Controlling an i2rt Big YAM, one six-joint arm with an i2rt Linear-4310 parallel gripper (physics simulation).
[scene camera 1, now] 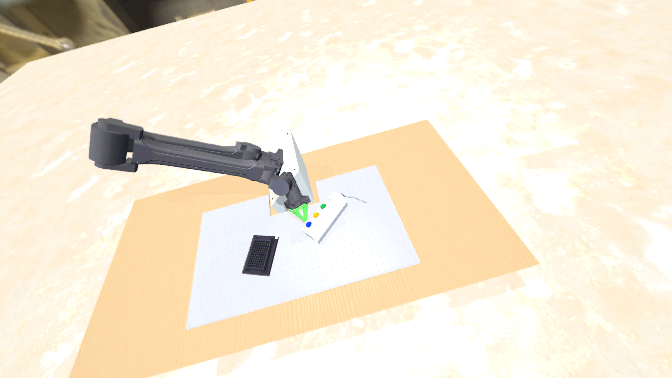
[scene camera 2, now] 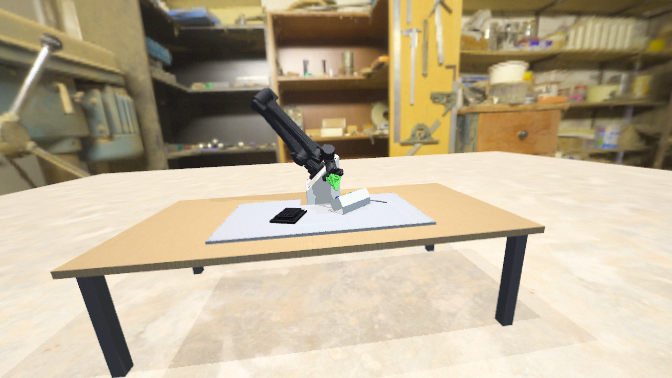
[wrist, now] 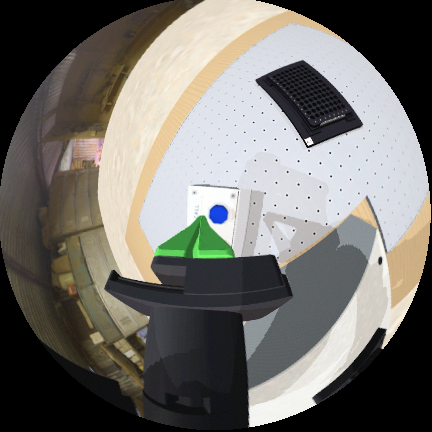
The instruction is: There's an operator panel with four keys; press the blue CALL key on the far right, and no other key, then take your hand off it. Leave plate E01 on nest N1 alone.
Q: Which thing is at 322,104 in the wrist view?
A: A black well plate.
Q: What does my gripper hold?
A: Nothing.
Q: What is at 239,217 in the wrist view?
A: A white button box.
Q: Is my gripper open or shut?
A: Shut.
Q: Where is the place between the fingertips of my gripper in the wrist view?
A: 202,219
